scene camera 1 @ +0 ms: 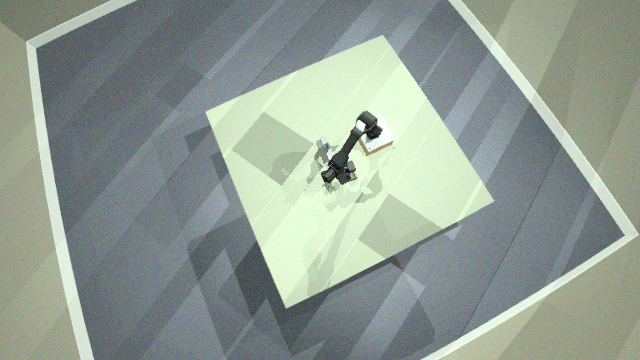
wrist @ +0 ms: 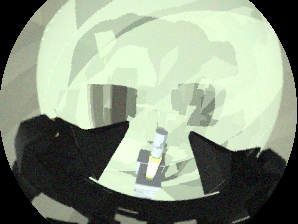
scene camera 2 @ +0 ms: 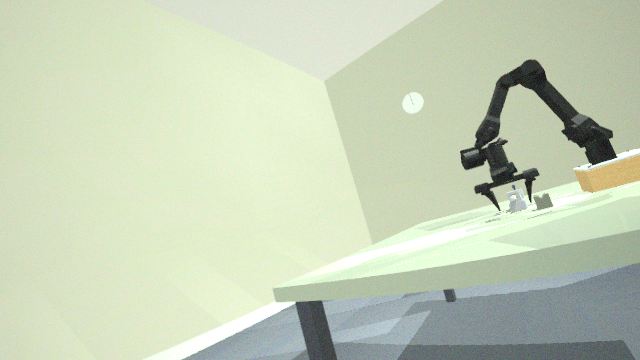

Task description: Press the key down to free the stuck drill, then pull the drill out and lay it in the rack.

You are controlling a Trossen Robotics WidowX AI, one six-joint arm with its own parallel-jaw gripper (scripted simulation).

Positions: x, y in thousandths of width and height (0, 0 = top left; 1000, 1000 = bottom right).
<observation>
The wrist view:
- my gripper: 535, 578
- grey rack: 357, 462
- drill fixture: 482, 842
</observation>
